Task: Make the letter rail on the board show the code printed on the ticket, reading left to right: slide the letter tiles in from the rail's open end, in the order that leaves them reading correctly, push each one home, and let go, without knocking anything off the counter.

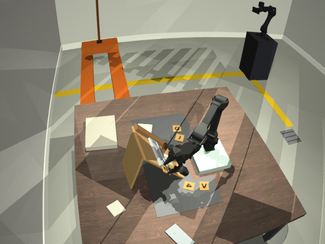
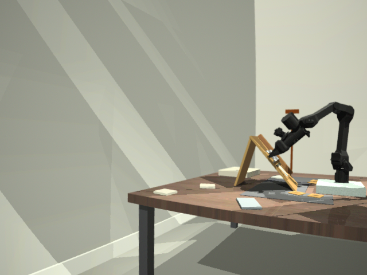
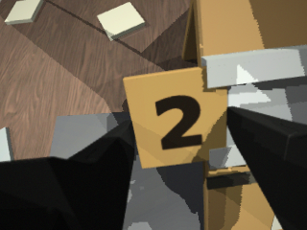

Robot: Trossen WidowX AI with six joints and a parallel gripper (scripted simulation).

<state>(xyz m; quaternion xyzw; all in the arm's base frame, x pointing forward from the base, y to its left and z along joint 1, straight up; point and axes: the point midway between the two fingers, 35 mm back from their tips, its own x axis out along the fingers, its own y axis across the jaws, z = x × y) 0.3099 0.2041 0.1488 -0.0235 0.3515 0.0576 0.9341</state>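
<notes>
Now: gripper tip 40 mm past the white ticket, 120 mm to the left of it and 70 mm above it. The rest, counted from my gripper tip: white card 30 mm ahead, 460 mm to the right, 160 mm below; grey-blue pad 10 mm behind, 340 mm to the left, 160 mm below; grey mat 130 mm behind, 180 mm to the right, 170 mm below.
</notes>
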